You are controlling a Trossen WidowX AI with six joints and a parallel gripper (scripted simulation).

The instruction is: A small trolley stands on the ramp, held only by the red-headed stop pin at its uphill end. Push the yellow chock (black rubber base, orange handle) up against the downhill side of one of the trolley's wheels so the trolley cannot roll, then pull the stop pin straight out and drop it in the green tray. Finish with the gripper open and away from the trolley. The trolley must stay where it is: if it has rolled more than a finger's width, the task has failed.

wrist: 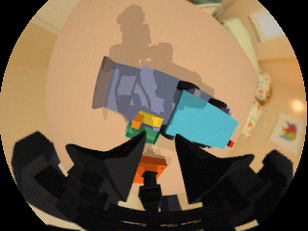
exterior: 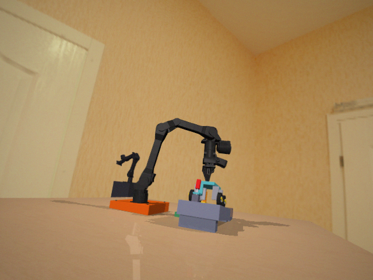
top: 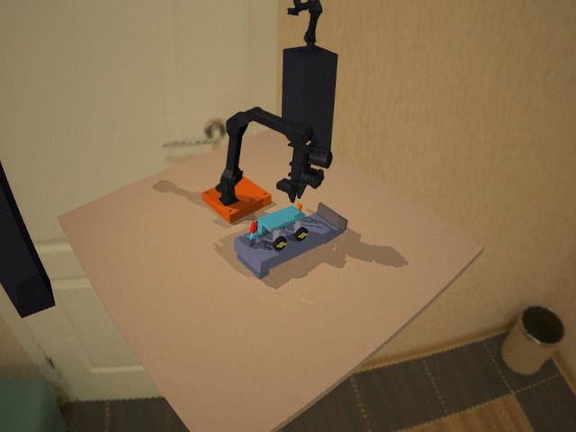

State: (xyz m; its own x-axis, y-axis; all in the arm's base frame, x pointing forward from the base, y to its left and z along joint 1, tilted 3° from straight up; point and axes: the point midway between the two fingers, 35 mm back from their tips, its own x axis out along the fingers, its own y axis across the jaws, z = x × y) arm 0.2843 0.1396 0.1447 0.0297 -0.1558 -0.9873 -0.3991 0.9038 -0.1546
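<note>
Right now the red-headed stop pin is 40 mm ahead of my gripper tip, 200 mm to the right of it and 30 mm below it. Round my gripper tip: grey-blue ramp 40 mm ahead, 80 mm to the right, 120 mm below; teal trolley 50 mm ahead, 90 mm to the right, 50 mm below; yellow chock 20 mm behind, 10 mm to the left, 80 mm below.
</note>
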